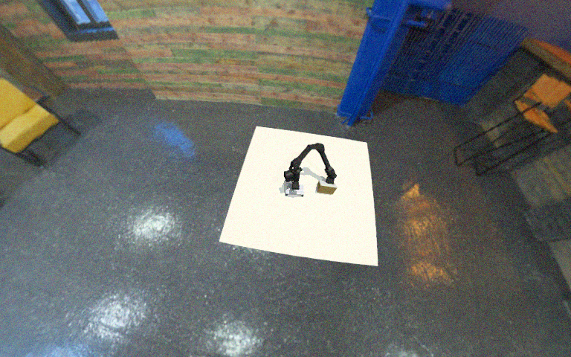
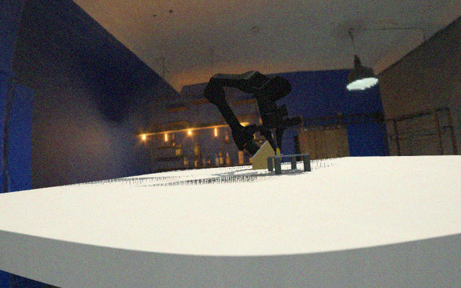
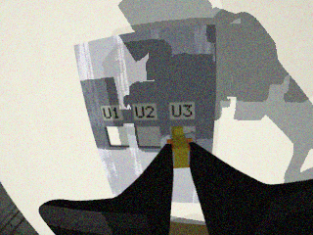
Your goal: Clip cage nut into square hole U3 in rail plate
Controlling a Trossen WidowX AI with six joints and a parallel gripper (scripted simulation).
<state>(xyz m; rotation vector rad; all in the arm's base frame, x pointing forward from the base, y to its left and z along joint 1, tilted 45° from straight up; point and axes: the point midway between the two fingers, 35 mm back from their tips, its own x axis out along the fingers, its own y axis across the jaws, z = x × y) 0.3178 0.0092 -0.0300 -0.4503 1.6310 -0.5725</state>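
My gripper tip is now 1 cm above the yellow cage nut.
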